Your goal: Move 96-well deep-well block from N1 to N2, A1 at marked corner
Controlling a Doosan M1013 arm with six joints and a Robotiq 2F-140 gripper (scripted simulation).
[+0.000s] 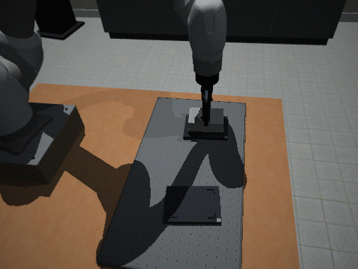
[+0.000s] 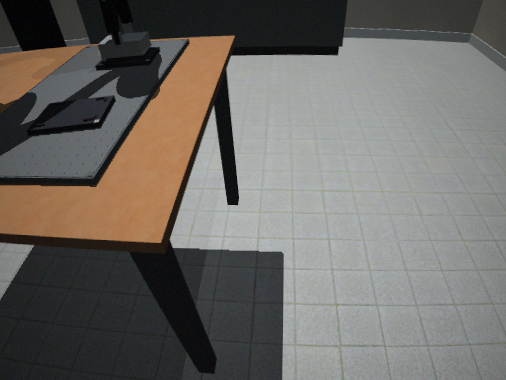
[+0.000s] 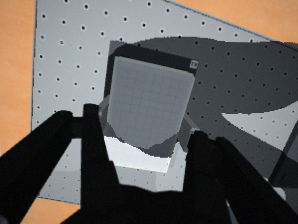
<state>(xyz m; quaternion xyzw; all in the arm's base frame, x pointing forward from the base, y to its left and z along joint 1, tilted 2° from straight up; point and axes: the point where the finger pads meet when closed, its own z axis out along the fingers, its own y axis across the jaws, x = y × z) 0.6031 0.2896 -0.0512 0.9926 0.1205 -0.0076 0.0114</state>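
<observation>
My gripper is now 1 cm above the deep-well block. Also, from my hand: plate nest: 33 cm to the right, 5 cm below, 5 cm ahead.
</observation>
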